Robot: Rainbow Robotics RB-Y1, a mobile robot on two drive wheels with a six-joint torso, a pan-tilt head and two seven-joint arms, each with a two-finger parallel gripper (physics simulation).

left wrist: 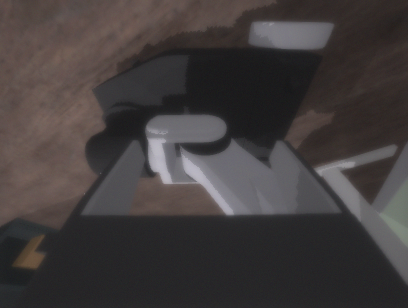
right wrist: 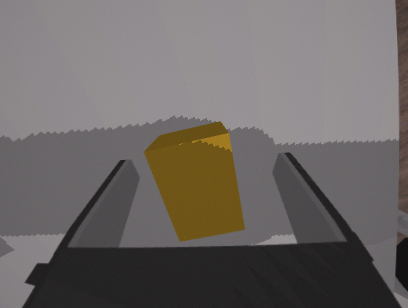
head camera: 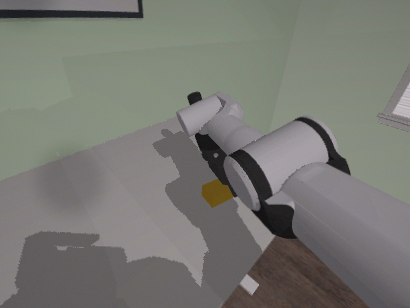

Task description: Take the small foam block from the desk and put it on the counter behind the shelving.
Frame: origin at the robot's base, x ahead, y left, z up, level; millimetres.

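Seen in the pictures: left gripper, fingertip midpoint: (left wrist: 207, 149); right gripper, fingertip midpoint: (right wrist: 204, 165) (head camera: 227, 184).
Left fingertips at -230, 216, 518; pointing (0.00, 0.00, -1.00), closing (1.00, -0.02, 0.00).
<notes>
A point is followed by its place in that frame, as x, y, z.
The small foam block (head camera: 216, 193) @[259, -224, 996] (right wrist: 200, 190) @[287, -250, 996] is yellow and stands on the grey-white desk (head camera: 125, 200) @[347, 41, 951] (right wrist: 210, 60) @[282, -346, 951]. In the head camera my right arm hides part of its right side. My right gripper (right wrist: 204, 165) @[285, -272, 998] is open, and in the right wrist view the block shows between its two fingers, nearer the left one, with gaps on both sides. The fingers are not closed on it. My left gripper (left wrist: 207, 149) @[-230, 216, 518] is open and empty, over the robot's own base and the floor. The counter and the shelving do not show in these views.
The desk's edge runs past the wooden floor (head camera: 295, 270) @[301, -921, 1] at the lower right of the head view, where a small white piece (head camera: 249, 284) shows. A green wall (head camera: 125, 85) @[841, 0, 1158] rises behind the desk. The robot's dark base (left wrist: 245, 90) @[-106, 138, 169] shows below the left wrist.
</notes>
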